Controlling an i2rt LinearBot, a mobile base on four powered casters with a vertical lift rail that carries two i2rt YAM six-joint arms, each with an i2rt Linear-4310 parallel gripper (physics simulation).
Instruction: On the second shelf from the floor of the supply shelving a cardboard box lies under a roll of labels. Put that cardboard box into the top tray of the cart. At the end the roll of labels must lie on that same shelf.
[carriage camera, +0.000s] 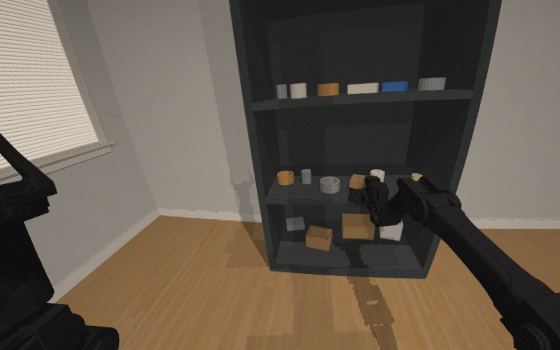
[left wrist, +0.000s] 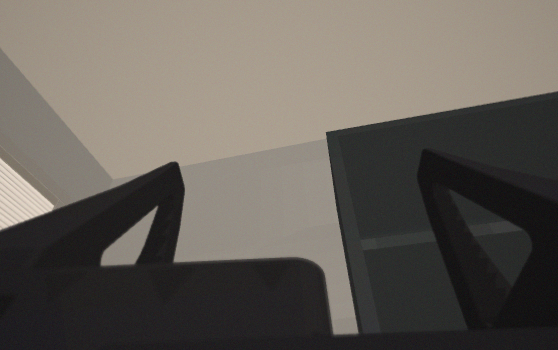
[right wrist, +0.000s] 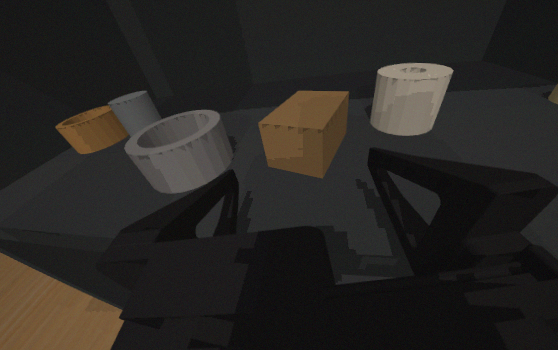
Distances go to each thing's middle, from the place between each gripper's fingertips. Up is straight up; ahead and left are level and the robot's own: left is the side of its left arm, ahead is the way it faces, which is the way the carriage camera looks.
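Scene:
Cardboard box (right wrist: 302, 135), position relative to my left hand: 66 cm to the right, 76 cm ahead, 48 cm below.
Relative to my right hand, the cardboard box is 2 cm to the right, 8 cm ahead and 1 cm below. By its middle, the box is nearer to my right hand than to my left hand.

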